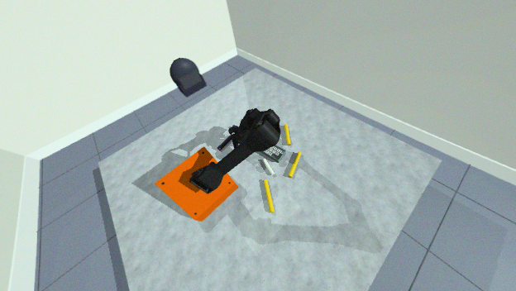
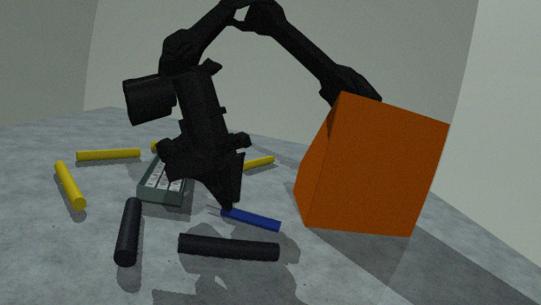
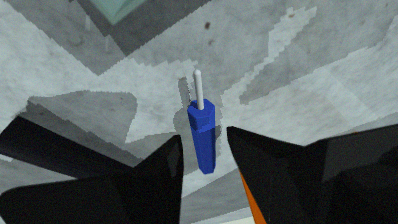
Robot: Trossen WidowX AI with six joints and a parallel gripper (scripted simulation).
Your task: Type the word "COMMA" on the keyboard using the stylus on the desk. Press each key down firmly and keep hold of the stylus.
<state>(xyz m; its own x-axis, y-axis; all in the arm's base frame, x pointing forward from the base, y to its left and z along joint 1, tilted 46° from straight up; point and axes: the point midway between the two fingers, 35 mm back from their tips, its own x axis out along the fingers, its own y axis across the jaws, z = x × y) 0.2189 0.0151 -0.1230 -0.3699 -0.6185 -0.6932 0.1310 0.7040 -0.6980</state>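
My gripper tip is 10 mm above the blue stylus. The rest, counted from my gripper tip: white rod: 180 mm to the right, 80 mm ahead, 10 mm below; grey stylus tip: 40 mm ahead, 10 mm to the right, 10 mm below.
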